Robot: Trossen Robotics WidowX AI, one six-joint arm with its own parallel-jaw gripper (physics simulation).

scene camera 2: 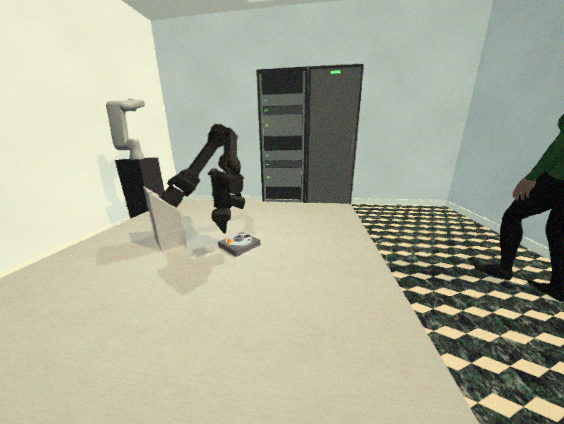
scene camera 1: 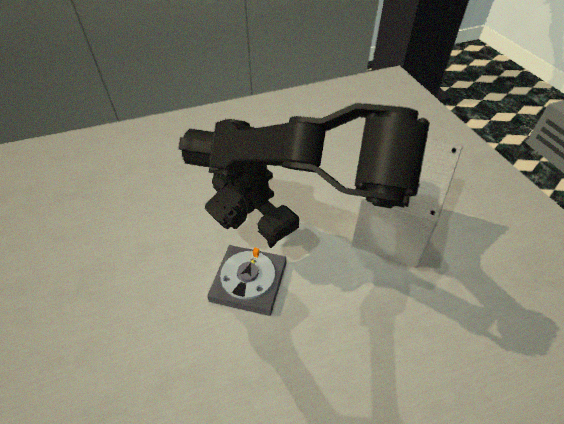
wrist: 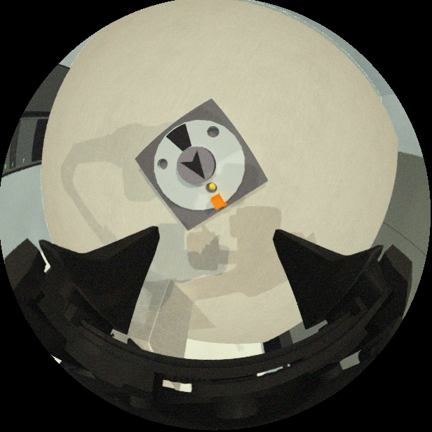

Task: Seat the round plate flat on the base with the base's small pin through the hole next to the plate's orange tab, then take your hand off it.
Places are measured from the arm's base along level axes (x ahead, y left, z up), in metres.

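Pixels of known places: gripper, between the fingertips: [scene camera 2: 225, 227] [scene camera 1: 257, 232]; arm's base, origin of its link: [scene camera 2: 167, 202].
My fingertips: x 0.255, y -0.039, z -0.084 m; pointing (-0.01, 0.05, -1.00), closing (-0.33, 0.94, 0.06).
For each thing: its top centre in the pictures, then the offset to it from my fingertips. "pt": a spot on its surface instead. Level surfaces: height alone.
- round pale plate, centre of its top: [scene camera 1: 247, 268] [scene camera 2: 238, 235] 0.036 m ahead, 0.040 m left, 0.051 m down
- square dark grey base, centre of its top: [scene camera 1: 247, 270] [scene camera 2: 238, 236] 0.035 m ahead, 0.040 m left, 0.056 m down
- plate's orange tab, centre of its top: [scene camera 1: 255, 250] [scene camera 2: 228, 239] 0.007 m ahead, 0.004 m left, 0.051 m down
- small yellow pin, a spot on its surface: [scene camera 1: 254, 263] pt 0.017 m ahead, 0.023 m left, 0.067 m down
- table, height of its surface: 0.098 m down
The round pale plate [scene camera 1: 267, 274] [wrist: 229, 150] lies on the square dark grey base [scene camera 1: 260, 305] [scene camera 2: 237, 251] [wrist: 252, 177] and looks flat, around the grey hub [wrist: 192, 175] with its black arrow. The plate's orange tab [scene camera 1: 256, 252] [scene camera 2: 229, 241] [wrist: 218, 201] is on the side nearest the gripper. The small yellow pin [scene camera 1: 253, 261] [wrist: 212, 186] shows inside the hole next to the tab. My gripper [scene camera 1: 251, 234] [wrist: 217, 234] is wide open and empty, above and beside the base's tab side, apart from the plate. Any small gap under the plate cannot be made out.
An upright pale panel [scene camera 2: 167, 225] stands on the table [scene camera 1: 125, 350] near the arm's base. Beyond the table, a light grey arm [scene camera 2: 117, 125] stands on a dark pedestal [scene camera 2: 137, 185]. A dark cabinet [scene camera 2: 332, 135] stands at the back, and a person [scene camera 2: 510, 240] is at the right.
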